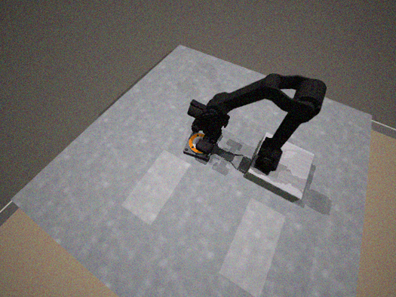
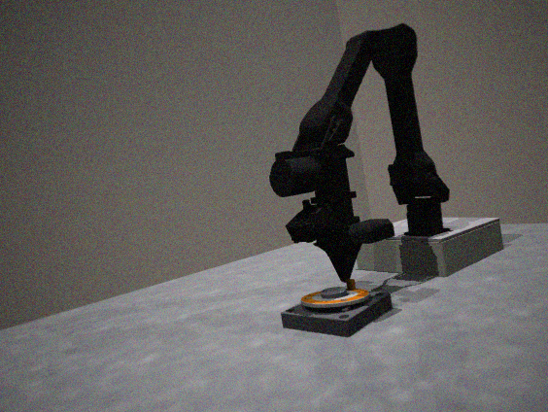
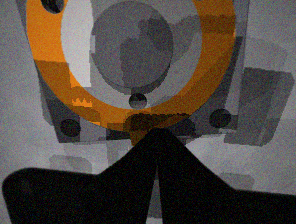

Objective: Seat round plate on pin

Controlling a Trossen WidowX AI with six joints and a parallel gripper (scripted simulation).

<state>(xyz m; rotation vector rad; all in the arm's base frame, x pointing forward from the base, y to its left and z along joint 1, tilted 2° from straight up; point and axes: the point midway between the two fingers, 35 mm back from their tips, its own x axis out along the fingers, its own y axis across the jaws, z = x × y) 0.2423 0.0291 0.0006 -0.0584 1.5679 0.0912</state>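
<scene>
Now: the base 40 mm ahead of my gripper tip, 20 mm to the left of it and 20 mm below it.
</scene>
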